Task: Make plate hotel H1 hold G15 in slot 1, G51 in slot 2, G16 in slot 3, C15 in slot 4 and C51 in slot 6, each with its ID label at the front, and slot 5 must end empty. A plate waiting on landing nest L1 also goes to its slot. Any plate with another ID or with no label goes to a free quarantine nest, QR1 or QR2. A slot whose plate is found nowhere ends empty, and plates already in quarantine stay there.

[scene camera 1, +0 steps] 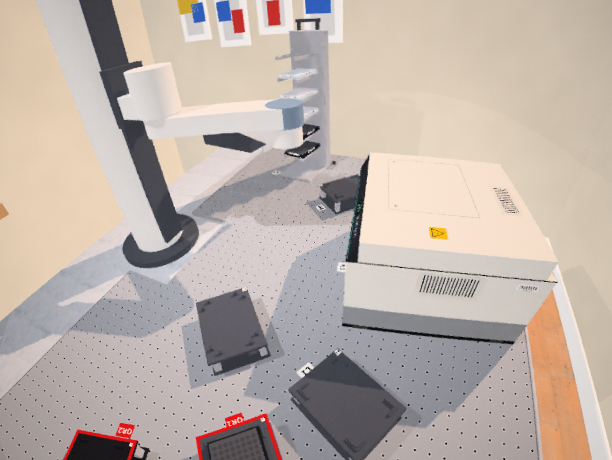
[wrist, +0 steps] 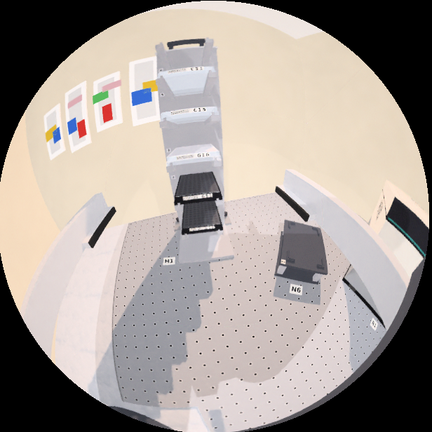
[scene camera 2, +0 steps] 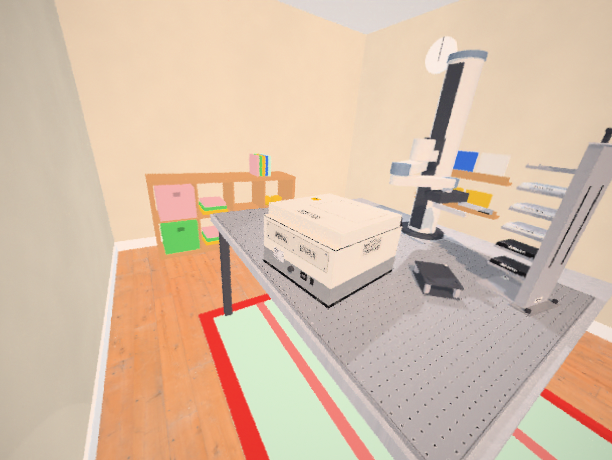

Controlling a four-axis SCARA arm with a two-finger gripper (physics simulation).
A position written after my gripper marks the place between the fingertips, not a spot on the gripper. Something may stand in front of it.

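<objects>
My own gripper is visible to me in the wrist view (191, 186), and I find that same gripper in scene camera 1 (270, 128) and in scene camera 2 (479, 213) too.
</objects>
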